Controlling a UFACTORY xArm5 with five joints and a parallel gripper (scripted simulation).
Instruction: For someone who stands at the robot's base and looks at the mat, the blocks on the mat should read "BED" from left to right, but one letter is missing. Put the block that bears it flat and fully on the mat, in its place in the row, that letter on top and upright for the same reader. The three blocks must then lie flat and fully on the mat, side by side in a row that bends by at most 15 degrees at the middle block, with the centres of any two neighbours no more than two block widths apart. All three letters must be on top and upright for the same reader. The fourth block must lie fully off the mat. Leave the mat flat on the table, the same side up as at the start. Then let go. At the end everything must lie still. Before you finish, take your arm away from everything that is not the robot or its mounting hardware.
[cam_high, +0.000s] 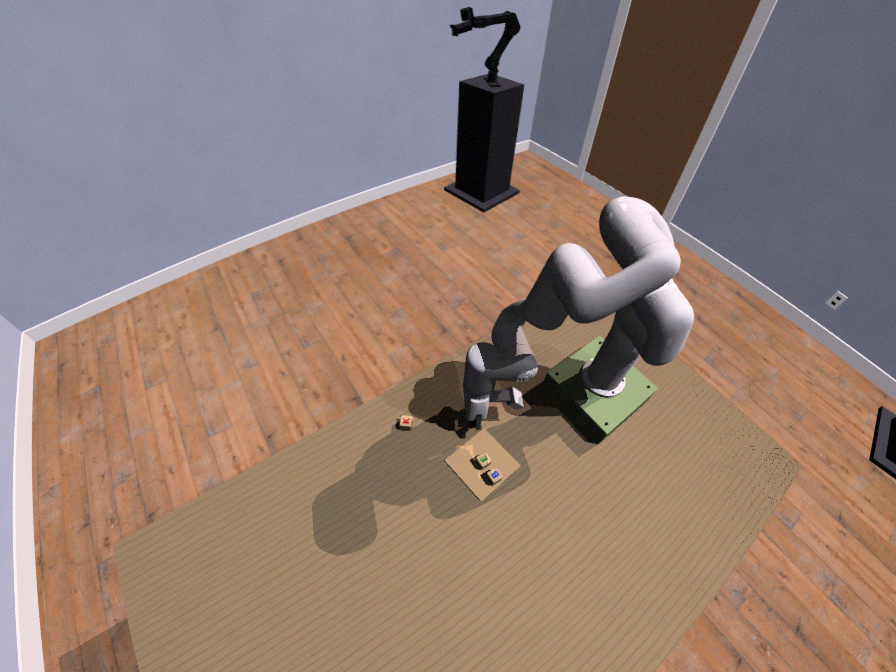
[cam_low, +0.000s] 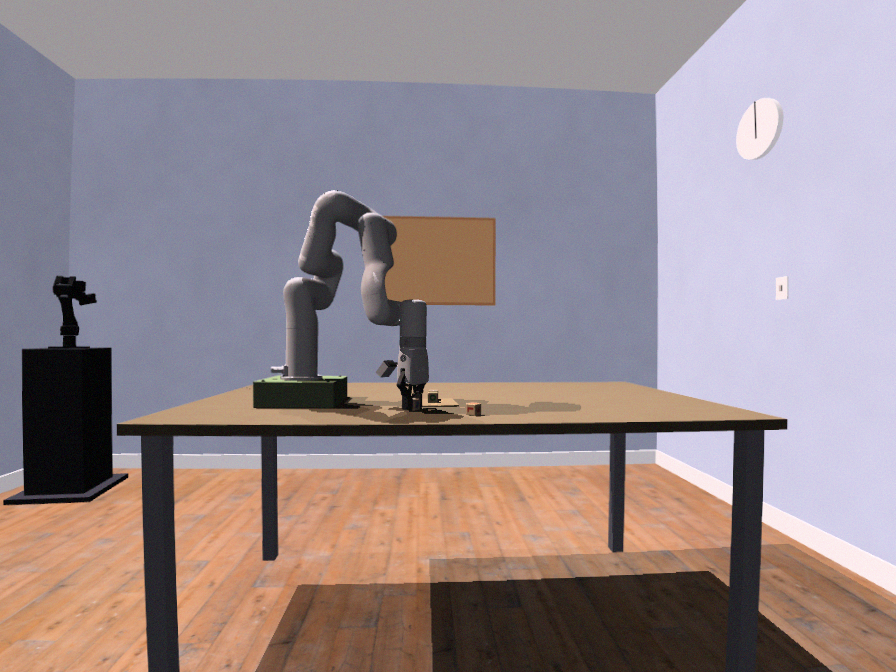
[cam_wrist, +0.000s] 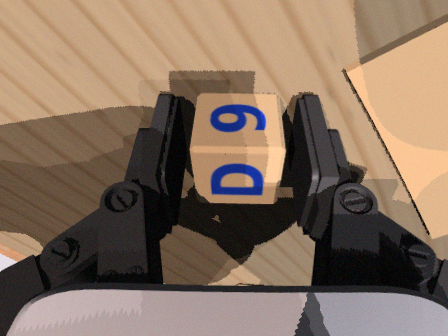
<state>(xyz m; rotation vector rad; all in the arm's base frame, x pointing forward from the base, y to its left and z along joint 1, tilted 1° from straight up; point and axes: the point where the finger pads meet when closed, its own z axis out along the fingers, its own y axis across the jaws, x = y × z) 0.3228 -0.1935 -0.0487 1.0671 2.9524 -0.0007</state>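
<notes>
My hand is 8 cm short of the tan mat, 11 cm to the right of it and 2 cm above it.
</notes>
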